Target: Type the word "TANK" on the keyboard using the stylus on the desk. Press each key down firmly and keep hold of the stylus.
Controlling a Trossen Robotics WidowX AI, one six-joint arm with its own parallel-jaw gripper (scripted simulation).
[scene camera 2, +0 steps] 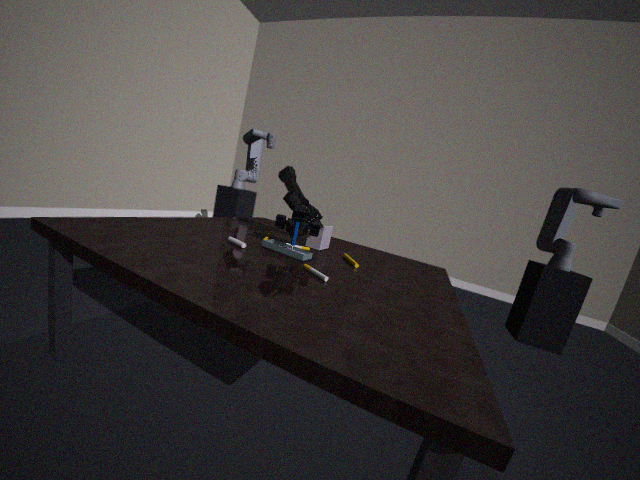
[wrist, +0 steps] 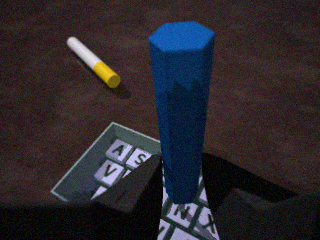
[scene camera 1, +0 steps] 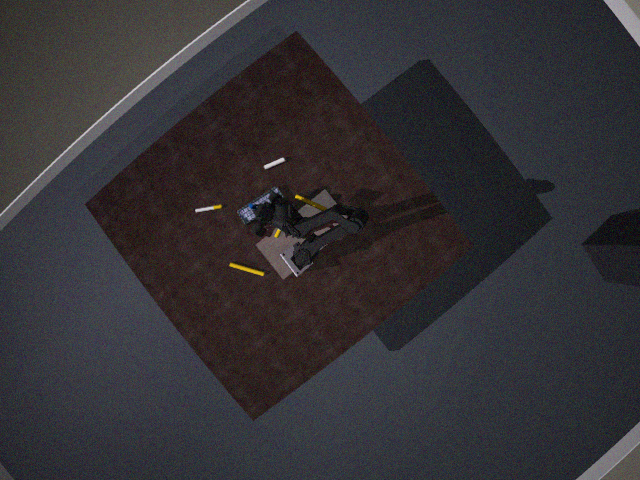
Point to a blue stylus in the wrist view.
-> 181, 53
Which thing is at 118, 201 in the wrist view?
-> The gripper.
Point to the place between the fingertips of the gripper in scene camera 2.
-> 294, 238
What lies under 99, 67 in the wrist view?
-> A white-yellow pen.
